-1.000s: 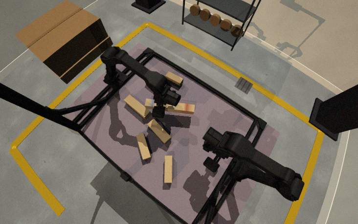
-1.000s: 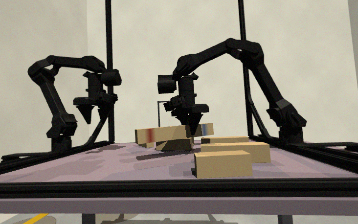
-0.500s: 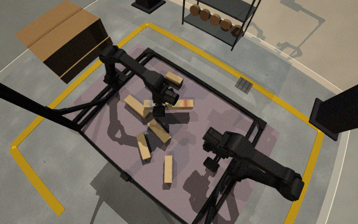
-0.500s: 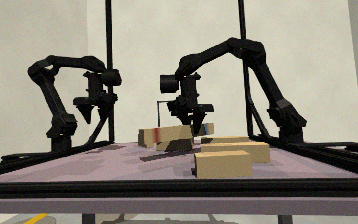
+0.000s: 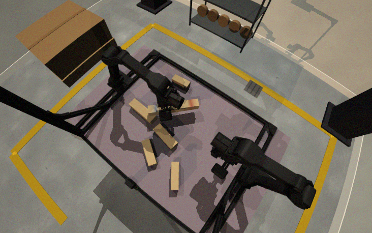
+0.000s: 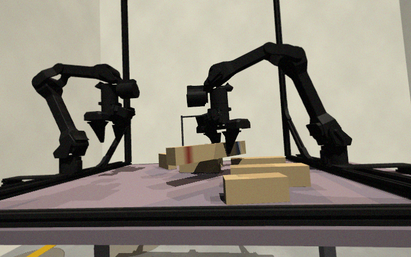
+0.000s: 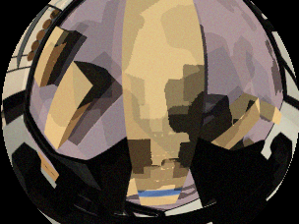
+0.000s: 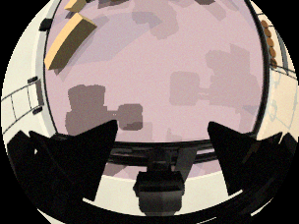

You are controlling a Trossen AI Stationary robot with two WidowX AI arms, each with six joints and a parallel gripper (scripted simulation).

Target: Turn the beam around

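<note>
Right now my left hand is 4 cm short of the beam, 3 cm to the left of it and 2 cm above it.
</note>
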